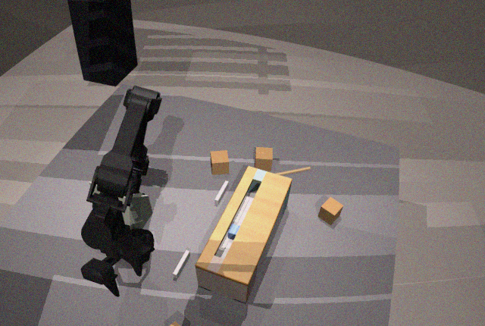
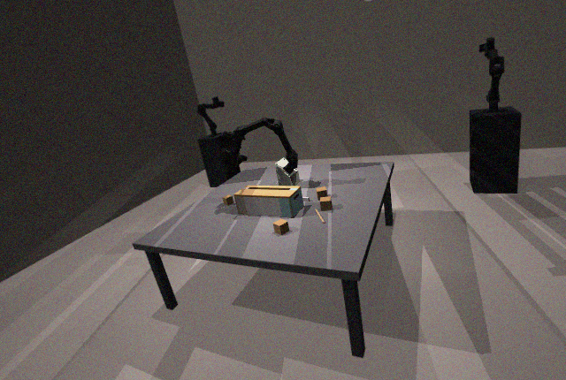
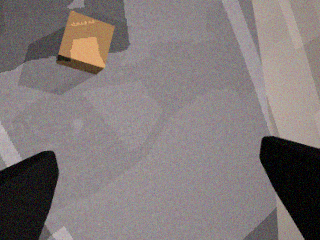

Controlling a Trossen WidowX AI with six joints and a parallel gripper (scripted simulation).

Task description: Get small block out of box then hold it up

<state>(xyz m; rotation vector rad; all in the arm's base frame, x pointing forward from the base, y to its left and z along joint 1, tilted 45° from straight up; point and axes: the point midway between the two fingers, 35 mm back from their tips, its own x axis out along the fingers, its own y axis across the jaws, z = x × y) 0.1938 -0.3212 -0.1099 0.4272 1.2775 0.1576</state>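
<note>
The blue block is 32 cm to the left of my gripper tip, 15 cm below it and 14 cm ahead of it. The rest, counted from my gripper tip: thin wooden stick (67 cm to the left, 23 cm below, 22 cm ahead); then long tan box (35 cm to the left, 17 cm below, 13 cm ahead).
</note>
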